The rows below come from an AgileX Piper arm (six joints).
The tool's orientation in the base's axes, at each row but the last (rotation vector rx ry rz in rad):
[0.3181, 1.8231, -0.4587]
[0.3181, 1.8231, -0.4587]
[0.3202, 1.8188, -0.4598]
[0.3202, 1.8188, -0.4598]
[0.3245, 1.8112, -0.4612]
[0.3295, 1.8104, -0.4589]
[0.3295, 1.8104, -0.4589]
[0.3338, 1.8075, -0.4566]
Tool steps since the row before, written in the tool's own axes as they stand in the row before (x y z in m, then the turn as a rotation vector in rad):
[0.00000, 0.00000, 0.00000, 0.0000, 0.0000, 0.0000]
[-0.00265, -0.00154, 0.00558, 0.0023, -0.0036, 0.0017]
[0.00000, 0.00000, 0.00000, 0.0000, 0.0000, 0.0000]
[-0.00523, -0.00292, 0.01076, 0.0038, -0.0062, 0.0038]
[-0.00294, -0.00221, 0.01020, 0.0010, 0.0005, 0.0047]
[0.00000, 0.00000, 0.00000, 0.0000, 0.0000, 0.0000]
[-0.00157, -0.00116, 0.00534, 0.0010, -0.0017, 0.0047]
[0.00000, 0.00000, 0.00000, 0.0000, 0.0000, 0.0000]
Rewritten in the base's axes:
[0.00000, 0.00000, 0.00000, 0.0000, 0.0000, 0.0000]
[0.00484, -0.00391, 0.00135, -0.0008, -0.0040, -0.0021]
[0.00000, 0.00000, 0.00000, 0.0000, 0.0000, 0.0000]
[0.00936, -0.00751, 0.00276, -0.0006, -0.0073, -0.0037]
[0.00851, -0.00669, 0.00067, 0.0039, -0.0018, -0.0022]
[0.00000, 0.00000, 0.00000, 0.0000, 0.0000, 0.0000]
[0.00445, -0.00352, 0.00037, 0.0029, -0.0037, -0.0019]
[0.00000, 0.00000, 0.00000, 0.0000, 0.0000, 0.0000]

